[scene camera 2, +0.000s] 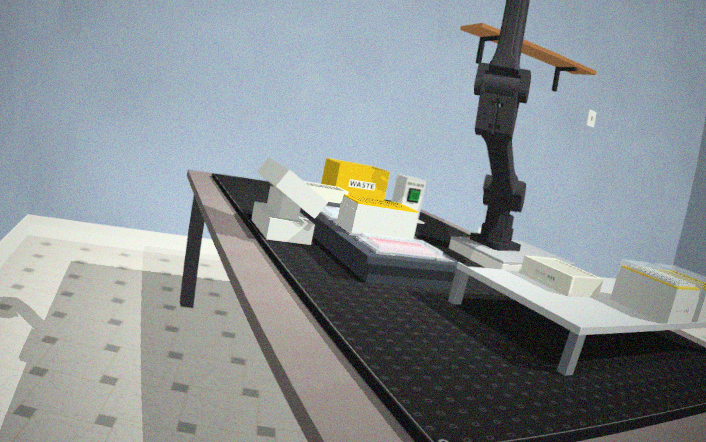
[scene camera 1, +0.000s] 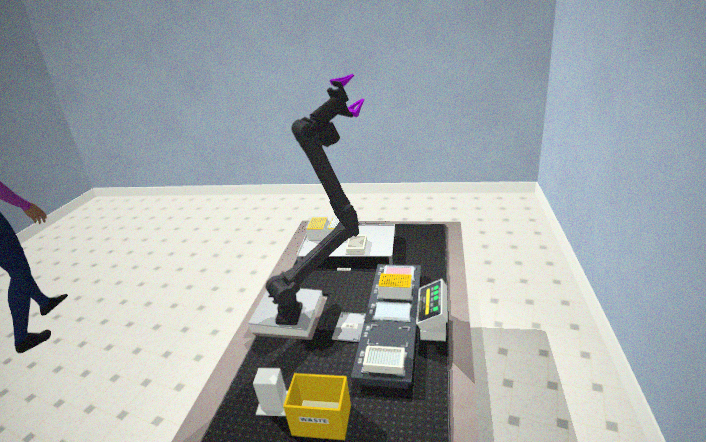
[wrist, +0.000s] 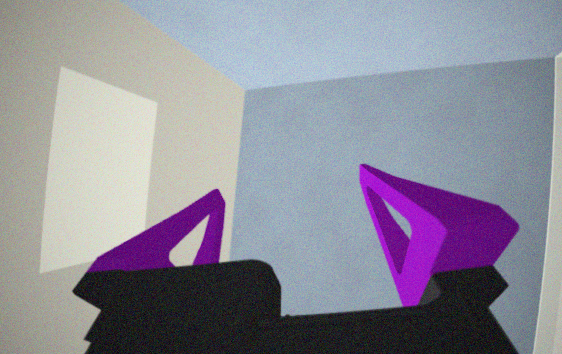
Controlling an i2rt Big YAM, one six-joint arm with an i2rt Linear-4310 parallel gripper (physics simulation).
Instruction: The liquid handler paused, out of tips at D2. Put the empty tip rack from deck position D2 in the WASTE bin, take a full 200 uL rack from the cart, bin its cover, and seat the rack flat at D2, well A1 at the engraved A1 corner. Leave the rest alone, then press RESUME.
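Places are measured from the arm's base along level axes (x right, y back, z down), in millimetres.
Pixels of known places: gripper, fingertip midpoint: (scene camera 1: 358, 87) (wrist: 287, 184); arm's base, origin of the base link: (scene camera 2: 494, 244) (scene camera 1: 289, 314).
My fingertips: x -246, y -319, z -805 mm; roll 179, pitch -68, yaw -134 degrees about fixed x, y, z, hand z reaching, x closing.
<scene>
For each thing: its top centre in the pictures, then the offset to it from my fingertips. "*": a spot on its surface instead.
- pale blue plate, middle of its top: (scene camera 1: 392, 309) dz +773, dx +253, dy -88 mm
- cream rack, middle of its top: (scene camera 2: 321, 185) (scene camera 1: 384, 356) dz +756, dx +500, dy -70 mm
- yellow-topped tip rack, middle of its top: (scene camera 2: 380, 202) (scene camera 1: 395, 280) dz +726, dx +129, dy -98 mm
- WASTE bin, middle of its top: (scene camera 2: 357, 164) (scene camera 1: 315, 391) dz +699, dx +690, dy +113 mm
- cart, middle of its top: (scene camera 2: 605, 294) (scene camera 1: 347, 238) dz +768, dx -267, dy +145 mm
- low cream box, middle of its top: (scene camera 2: 563, 267) (scene camera 1: 356, 241) dz +743, dx -198, dy +93 mm
- green RESUME button, surface spot: (scene camera 2: 414, 195) * dz +753, dx +601, dy +274 mm
- pink plate, middle of its top: (scene camera 2: 402, 242) (scene camera 1: 398, 271) dz +773, dx +6, dy -107 mm
- flat white plate, middle of its top: (scene camera 1: 349, 324) dz +820, dx +284, dy +75 mm
- white button box, middle of its top: (scene camera 2: 411, 177) (scene camera 1: 266, 375) dz +704, dx +639, dy +275 mm
My gripper (scene camera 1: 358, 87) (wrist: 287, 184) is open and empty, raised high above the bench. The deck (scene camera 1: 359, 372) (scene camera 2: 343, 255) has a bare, corner-marked position between a pale blue plate (scene camera 1: 392, 311) and a cream rack (scene camera 1: 384, 359) (scene camera 2: 328, 193); I cannot read its label. A yellow-topped tip rack (scene camera 1: 394, 287) (scene camera 2: 377, 219) stands farther along. The WASTE bin (scene camera 1: 317, 424) (scene camera 2: 337, 173) holds something pale. The cart (scene camera 1: 382, 234) (scene camera 2: 531, 301) bears yellow-and-white tip racks (scene camera 1: 317, 227) (scene camera 2: 653, 294) and a low cream box (scene camera 1: 356, 244) (scene camera 2: 557, 275). The green RESUME button (scene camera 2: 414, 195) faces scene camera 2.
A tilted display (scene camera 1: 432, 301) (scene camera 2: 294, 186) stands beside the deck. A pink plate (scene camera 1: 398, 270) (scene camera 2: 400, 246) lies at the deck's cart end. A flat white plate (scene camera 1: 349, 326) lies between deck and arm base. The white button box (scene camera 1: 269, 390) is beside the bin. A person's legs (scene camera 1: 18, 291) show at left.
</scene>
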